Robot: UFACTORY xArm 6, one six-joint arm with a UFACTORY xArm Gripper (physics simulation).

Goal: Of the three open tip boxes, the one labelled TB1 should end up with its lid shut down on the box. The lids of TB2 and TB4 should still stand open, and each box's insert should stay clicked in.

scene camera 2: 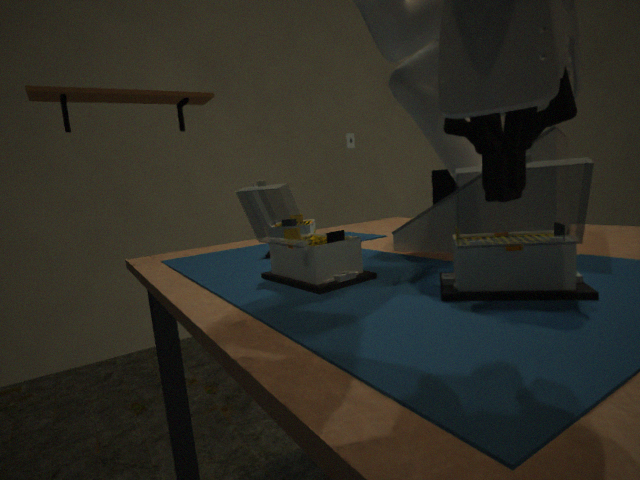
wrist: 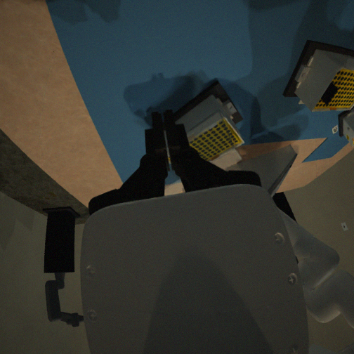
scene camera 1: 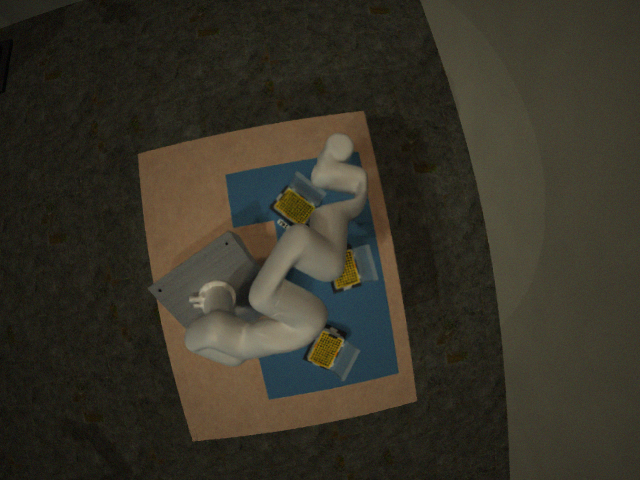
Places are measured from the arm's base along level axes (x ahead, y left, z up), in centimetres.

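Where they show: gripper, fingertip midpoint: (scene camera 2: pixel 503 199); arm's base, link origin: (scene camera 1: pixel 216 296).
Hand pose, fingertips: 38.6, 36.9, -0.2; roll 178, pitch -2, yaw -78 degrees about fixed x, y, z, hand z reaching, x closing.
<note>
Things, the pixels of their top centre, and the offset from my fingertips, as dx, dy, dz. "*": a spot on its surface instead. Level surfaces: height alone.
- blue mat, surface height: dz -11.6
- small label, surface spot: (scene camera 1: pixel 282 224) * -15.6, -13.7, -11.4
- middle box, top centre: (scene camera 2: pixel 318 234) (scene camera 1: pixel 341 269) +3.1, -31.0, -5.0
- far box, top centre: (scene camera 2: pixel 292 216) (scene camera 1: pixel 326 351) -3.8, -58.5, -4.1
- wooden table, surface height: dz -11.9
Three tip boxes with yellow inserts stand on the blue mat (scene camera 1: pixel 361 320) (scene camera 2: pixel 361 335), lids open. The nearest box in scene camera 2 (scene camera 1: pixel 294 206) (scene camera 2: pixel 515 268) (wrist: pixel 215 137) has its clear lid (scene camera 1: pixel 310 189) (scene camera 2: pixel 558 201) upright. A small label (scene camera 1: pixel 282 224) beside it is too blurred to read surely. The middle box (scene camera 1: pixel 347 271) (scene camera 2: pixel 316 260) and far box (scene camera 1: pixel 326 348) (wrist: pixel 347 125) have open lids (scene camera 1: pixel 368 262), (scene camera 1: pixel 345 361). My gripper (scene camera 2: pixel 504 197) (wrist: pixel 163 124) is shut and empty, fingertips beside the nearest lid's outer face, below its top edge. Contact cannot be told.
The grey mounting plate (scene camera 1: pixel 206 268) lies under the arm's base on the wooden table (scene camera 1: pixel 180 180) (scene camera 2: pixel 310 408). The middle box also shows in the wrist view (wrist: pixel 325 80), to the right. A wall shelf (scene camera 2: pixel 118 95) is far behind. The arm partly covers the boxes in scene camera 1.
</note>
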